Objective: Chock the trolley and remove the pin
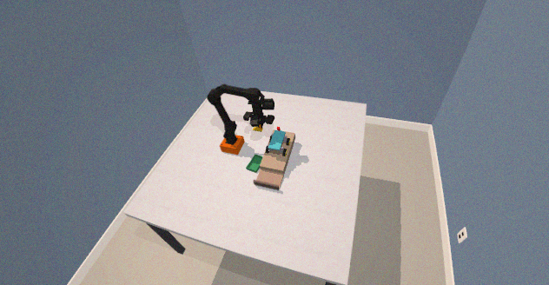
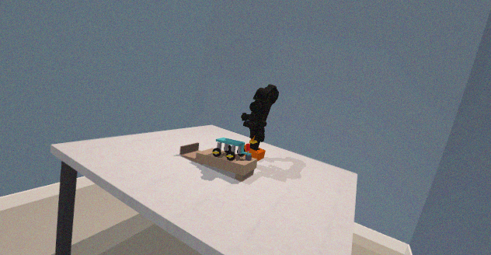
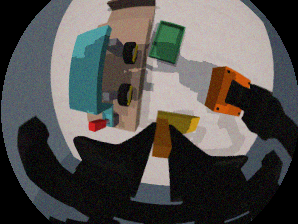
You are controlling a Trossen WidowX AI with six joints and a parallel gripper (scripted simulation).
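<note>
The red-headed stop pin lies 100 mm ahead of my gripper tip, 50 mm to the left of it and 40 mm below it. The rest, counted from my gripper tip: ramp (130 mm ahead, 120 mm below, 50 mm to the right); yellow chock (20 mm behind, 10 mm below); teal trolley (130 mm ahead, 60 mm below, 50 mm to the right).
</note>
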